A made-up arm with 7 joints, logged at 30 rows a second.
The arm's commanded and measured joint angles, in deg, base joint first. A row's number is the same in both.
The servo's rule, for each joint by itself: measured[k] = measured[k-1] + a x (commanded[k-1-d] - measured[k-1]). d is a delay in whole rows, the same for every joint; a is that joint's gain. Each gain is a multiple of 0.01, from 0.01 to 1. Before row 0 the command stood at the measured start. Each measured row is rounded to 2 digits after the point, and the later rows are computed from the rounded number. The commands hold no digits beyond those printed.
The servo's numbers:
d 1
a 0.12 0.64 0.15 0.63 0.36 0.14 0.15
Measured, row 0:
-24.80 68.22 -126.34 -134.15 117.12 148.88 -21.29
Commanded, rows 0 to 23:
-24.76 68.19 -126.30 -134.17 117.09 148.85 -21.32
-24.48 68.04 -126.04 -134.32 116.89 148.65 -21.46
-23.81 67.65 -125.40 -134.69 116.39 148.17 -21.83
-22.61 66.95 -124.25 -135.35 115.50 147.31 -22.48
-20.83 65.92 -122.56 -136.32 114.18 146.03 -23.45
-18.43 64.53 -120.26 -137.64 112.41 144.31 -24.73
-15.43 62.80 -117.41 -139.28 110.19 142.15 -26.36
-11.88 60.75 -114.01 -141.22 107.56 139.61 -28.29
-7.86 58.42 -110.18 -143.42 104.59 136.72 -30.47
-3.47 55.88 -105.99 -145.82 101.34 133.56 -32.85
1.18 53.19 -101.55 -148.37 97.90 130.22 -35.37
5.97 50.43 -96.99 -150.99 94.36 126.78 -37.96
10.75 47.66 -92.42 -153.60 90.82 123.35 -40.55
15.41 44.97 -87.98 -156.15 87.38 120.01 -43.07
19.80 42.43 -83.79 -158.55 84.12 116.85 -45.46
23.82 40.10 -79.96 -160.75 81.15 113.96 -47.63
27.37 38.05 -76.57 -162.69 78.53 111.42 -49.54
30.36 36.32 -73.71 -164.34 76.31 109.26 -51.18
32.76 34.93 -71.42 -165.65 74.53 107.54 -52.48
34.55 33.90 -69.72 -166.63 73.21 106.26 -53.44
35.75 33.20 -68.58 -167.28 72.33 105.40 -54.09
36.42 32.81 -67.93 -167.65 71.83 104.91 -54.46
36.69 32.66 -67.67 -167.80 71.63 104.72 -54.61
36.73 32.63 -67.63 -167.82 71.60 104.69 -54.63
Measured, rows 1 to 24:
-24.80 68.22 -126.34 -134.15 117.12 148.88 -21.29
-24.80 68.20 -126.33 -134.16 117.11 148.88 -21.29
-24.76 68.10 -126.29 -134.26 117.03 148.85 -21.32
-24.65 67.81 -126.16 -134.53 116.80 148.75 -21.40
-24.41 67.26 -125.87 -135.05 116.33 148.55 -21.56
-23.98 66.40 -125.37 -135.85 115.56 148.20 -21.84
-23.31 65.20 -124.60 -136.98 114.43 147.66 -22.27
-22.36 63.66 -123.52 -138.43 112.90 146.89 -22.88
-21.10 61.80 -122.09 -140.19 110.98 145.87 -23.69
-19.51 59.64 -120.30 -142.22 108.68 144.59 -24.71
-17.59 57.23 -118.15 -144.49 106.04 143.05 -25.93
-15.34 54.64 -115.66 -146.93 103.11 141.25 -27.35
-12.78 51.95 -112.86 -149.49 99.96 139.22 -28.94
-9.96 49.20 -109.79 -152.08 96.67 137.00 -30.68
-6.92 46.49 -106.52 -154.64 93.33 134.62 -32.54
-3.71 43.89 -103.11 -157.10 90.01 132.13 -34.48
-0.41 41.46 -99.64 -159.40 86.82 129.59 -36.45
2.92 39.28 -96.18 -161.47 83.84 127.05 -38.41
6.21 37.39 -92.81 -163.28 81.13 124.56 -40.33
9.40 35.82 -89.60 -164.77 78.75 122.18 -42.15
12.42 34.59 -86.62 -165.94 76.76 119.95 -43.84
15.22 33.70 -83.91 -166.78 75.17 117.91 -45.38
17.76 33.13 -81.51 -167.33 73.97 116.09 -46.74
20.03 32.83 -79.43 -167.63 73.13 114.50 -47.92

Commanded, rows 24 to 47:
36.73 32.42 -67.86 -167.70 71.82 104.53 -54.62
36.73 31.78 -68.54 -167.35 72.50 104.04 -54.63
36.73 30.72 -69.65 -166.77 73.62 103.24 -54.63
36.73 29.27 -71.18 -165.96 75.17 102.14 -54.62
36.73 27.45 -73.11 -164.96 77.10 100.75 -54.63
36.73 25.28 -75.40 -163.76 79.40 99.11 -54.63
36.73 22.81 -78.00 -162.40 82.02 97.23 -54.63
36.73 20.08 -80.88 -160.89 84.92 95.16 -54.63
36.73 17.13 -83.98 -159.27 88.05 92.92 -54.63
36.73 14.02 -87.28 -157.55 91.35 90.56 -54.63
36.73 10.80 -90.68 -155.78 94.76 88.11 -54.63
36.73 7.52 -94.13 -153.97 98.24 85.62 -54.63
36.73 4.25 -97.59 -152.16 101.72 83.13 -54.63
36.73 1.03 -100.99 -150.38 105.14 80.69 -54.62
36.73 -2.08 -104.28 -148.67 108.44 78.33 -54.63
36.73 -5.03 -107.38 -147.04 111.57 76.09 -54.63
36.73 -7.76 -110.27 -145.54 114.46 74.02 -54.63
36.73 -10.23 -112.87 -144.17 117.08 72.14 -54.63
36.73 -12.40 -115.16 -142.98 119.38 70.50 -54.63
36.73 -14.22 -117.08 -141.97 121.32 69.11 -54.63
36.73 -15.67 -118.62 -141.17 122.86 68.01 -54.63
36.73 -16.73 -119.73 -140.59 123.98 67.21 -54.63
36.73 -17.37 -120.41 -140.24 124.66 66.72 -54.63
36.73 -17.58 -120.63 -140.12 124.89 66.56 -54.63
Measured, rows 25 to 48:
22.03 32.70 -77.66 -167.75 72.58 113.13 -48.93
23.79 32.52 -76.19 -167.72 72.31 111.93 -49.78
25.34 32.05 -75.04 -167.49 72.38 110.83 -50.51
26.71 31.20 -74.23 -167.04 72.83 109.77 -51.13
27.91 29.96 -73.77 -166.36 73.67 108.70 -51.65
28.97 28.35 -73.67 -165.48 74.90 107.59 -52.10
29.90 26.39 -73.93 -164.40 76.52 106.40 -52.48
30.72 24.10 -74.54 -163.14 78.50 105.12 -52.80
31.44 21.53 -75.49 -161.72 80.81 103.73 -53.07
32.07 18.71 -76.76 -160.18 83.42 102.22 -53.30
32.63 15.71 -78.34 -158.52 86.27 100.59 -53.50
33.12 12.57 -80.19 -156.79 89.33 98.84 -53.67
33.55 9.34 -82.28 -155.01 92.54 96.99 -53.81
33.93 6.08 -84.58 -153.21 95.84 95.05 -53.93
34.27 2.85 -87.04 -151.43 99.19 93.04 -54.03
34.57 -0.31 -89.63 -149.69 102.52 90.98 -54.12
34.83 -3.33 -92.29 -148.02 105.78 88.90 -54.20
35.06 -6.17 -94.99 -146.46 108.90 86.82 -54.26
35.26 -8.77 -97.67 -145.02 111.84 84.76 -54.32
35.44 -11.09 -100.29 -143.73 114.55 82.76 -54.37
35.59 -13.09 -102.81 -142.62 116.99 80.85 -54.41
35.73 -14.74 -105.18 -141.71 119.10 79.05 -54.44
35.85 -16.01 -107.36 -141.00 120.86 77.39 -54.47
35.96 -16.88 -109.32 -140.52 122.23 75.90 -54.49

